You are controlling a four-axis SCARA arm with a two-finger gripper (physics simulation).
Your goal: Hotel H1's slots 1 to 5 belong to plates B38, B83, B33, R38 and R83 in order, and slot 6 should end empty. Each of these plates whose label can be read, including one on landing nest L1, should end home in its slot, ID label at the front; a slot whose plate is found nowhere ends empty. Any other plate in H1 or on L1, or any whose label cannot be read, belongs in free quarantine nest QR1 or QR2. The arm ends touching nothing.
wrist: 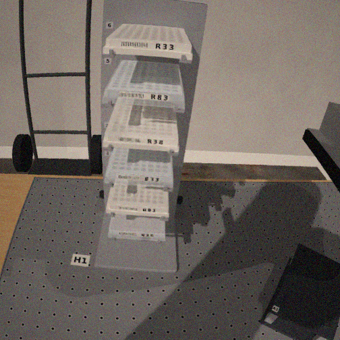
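Note:
Hotel H1 [192, 75] stands upright left of centre in the wrist view, with a plate in every slot. White plate R33 [150, 42] is in slot 6. Clear plate R83 [145, 82] is in slot 5. White plate R38 [142, 125] is in slot 4. The clear plate [140, 167] in slot 3 looks like B33, the white plate [137, 200] in slot 2 like B83, and the clear plate [137, 227] in slot 1 like B38; these lower labels are blurred. Labels face front. My gripper shows partly at the right edge, open and empty, away from the hotel. L1, QR1 and QR2 do not show.
A dark nest [305, 295] with a small A1 mark sits at lower right on the perforated grey deck [50, 225]. The H1 tag [80, 260] lies beside the hotel's base. A hand truck [56, 75] stands behind at left, before the wall.

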